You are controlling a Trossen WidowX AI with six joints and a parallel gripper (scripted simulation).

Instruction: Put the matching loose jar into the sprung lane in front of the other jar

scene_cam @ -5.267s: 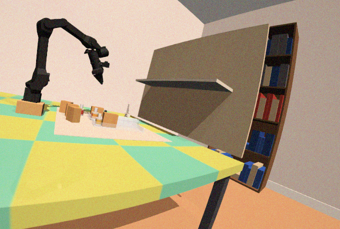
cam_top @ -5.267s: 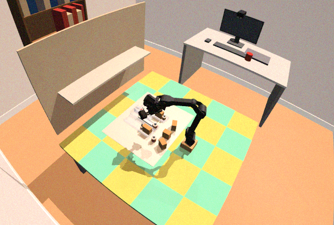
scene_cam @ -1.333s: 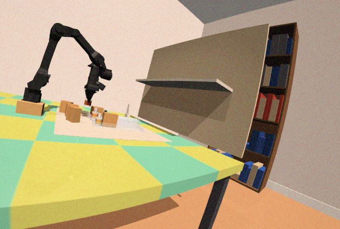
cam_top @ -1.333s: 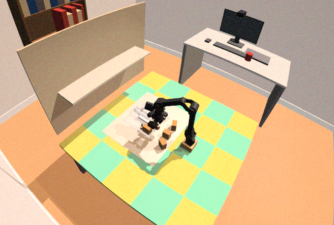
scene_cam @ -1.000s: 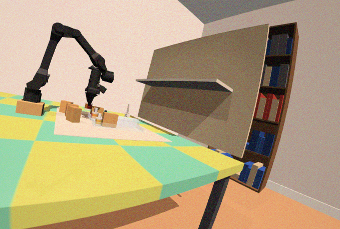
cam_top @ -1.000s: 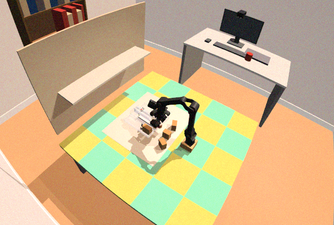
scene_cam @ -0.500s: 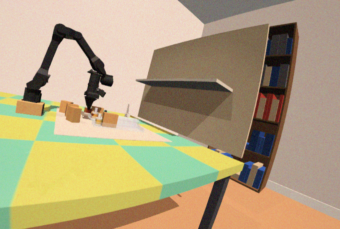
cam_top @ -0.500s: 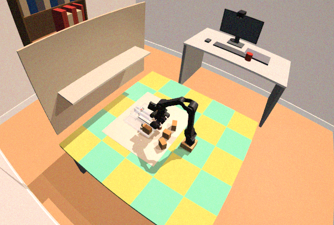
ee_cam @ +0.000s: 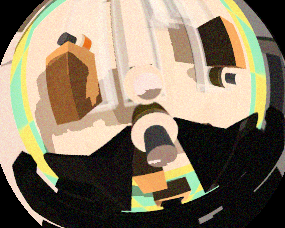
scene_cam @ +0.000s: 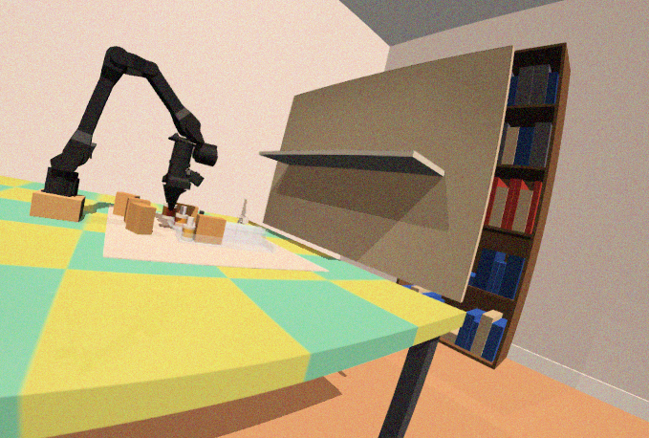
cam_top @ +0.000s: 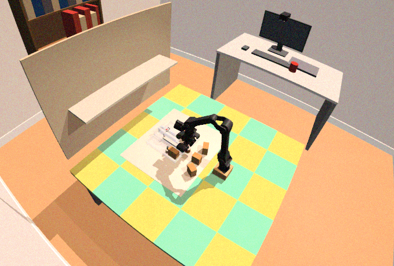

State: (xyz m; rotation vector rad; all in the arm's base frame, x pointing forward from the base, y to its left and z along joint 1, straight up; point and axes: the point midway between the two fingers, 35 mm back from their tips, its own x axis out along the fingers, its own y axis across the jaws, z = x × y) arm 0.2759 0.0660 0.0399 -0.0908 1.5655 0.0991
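Now: the cream mat 11 cm ahead of my gripper tip and 6 cm below it. The rest, counted from my gripper tip: clear lane rack 19 cm ahead, 4 cm below; then shelf 54 cm ahead, 8 cm to the left, 31 cm above.
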